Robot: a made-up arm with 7 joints.
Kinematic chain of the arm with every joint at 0, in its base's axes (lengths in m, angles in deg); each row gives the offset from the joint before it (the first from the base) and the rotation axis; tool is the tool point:
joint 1: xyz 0 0 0.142 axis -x
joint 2: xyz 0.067 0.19 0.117 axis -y
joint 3: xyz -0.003 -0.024 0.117 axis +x
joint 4: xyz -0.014 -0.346 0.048 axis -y
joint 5: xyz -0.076 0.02 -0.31 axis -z
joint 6: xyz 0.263 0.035 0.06 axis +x
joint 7: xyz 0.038 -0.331 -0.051 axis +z
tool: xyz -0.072 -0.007 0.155
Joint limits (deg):
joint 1: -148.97..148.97
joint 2: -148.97..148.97
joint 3: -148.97..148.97
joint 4: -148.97..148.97
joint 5: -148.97..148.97
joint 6: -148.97..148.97
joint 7: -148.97..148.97
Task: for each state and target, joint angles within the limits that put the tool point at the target. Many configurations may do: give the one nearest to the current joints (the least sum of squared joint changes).
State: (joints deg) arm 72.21 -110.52 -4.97 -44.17 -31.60 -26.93 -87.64
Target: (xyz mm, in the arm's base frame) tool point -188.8 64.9 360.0
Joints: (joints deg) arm 70.07 -112.85 18.31 -45.58 -17.07 -4.72 -91.36
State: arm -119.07 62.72 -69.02 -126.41 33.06 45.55 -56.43
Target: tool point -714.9 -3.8 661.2
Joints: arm -107.87 85.11 -90.87 -130.12 37.40 55.82 -53.84
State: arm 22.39 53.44 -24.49 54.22 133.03 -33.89 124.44
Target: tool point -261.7 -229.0 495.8
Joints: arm 45.07 37.95 -39.22 64.17 126.59 -39.27 124.80
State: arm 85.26 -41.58 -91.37 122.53 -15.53 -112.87 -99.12
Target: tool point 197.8 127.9 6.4
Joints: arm 74.78 -31.91 -94.18 120.16 -52.18 -126.05 -89.82
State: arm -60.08 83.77 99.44 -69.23 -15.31 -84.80 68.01
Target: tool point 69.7 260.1 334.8
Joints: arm -12.36 82.77 74.21 -111.14 -2.56 -104.81 55.20
